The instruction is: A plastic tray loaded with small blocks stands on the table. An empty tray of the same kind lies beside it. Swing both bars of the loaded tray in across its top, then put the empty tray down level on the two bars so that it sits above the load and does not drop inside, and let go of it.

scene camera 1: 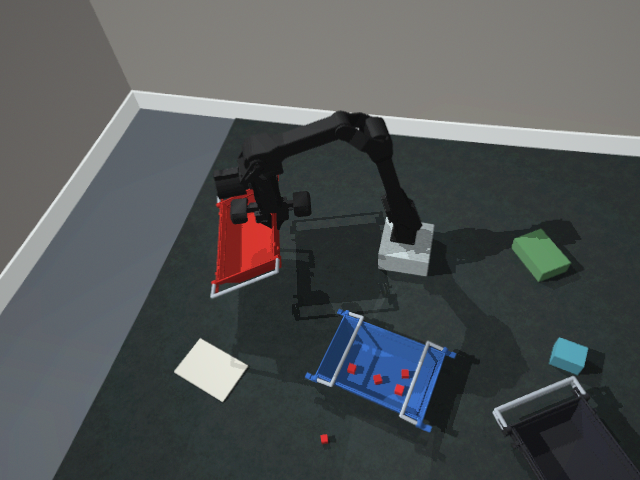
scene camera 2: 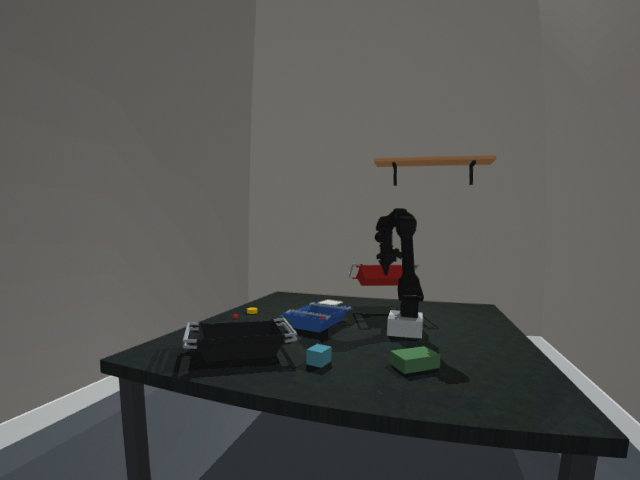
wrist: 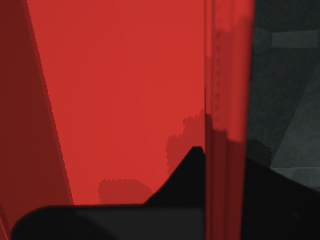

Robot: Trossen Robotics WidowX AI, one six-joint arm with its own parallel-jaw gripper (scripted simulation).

Scene:
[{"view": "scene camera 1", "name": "gripper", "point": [276, 228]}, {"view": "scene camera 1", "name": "red tray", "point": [247, 250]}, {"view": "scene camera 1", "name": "teal cube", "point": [567, 355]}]

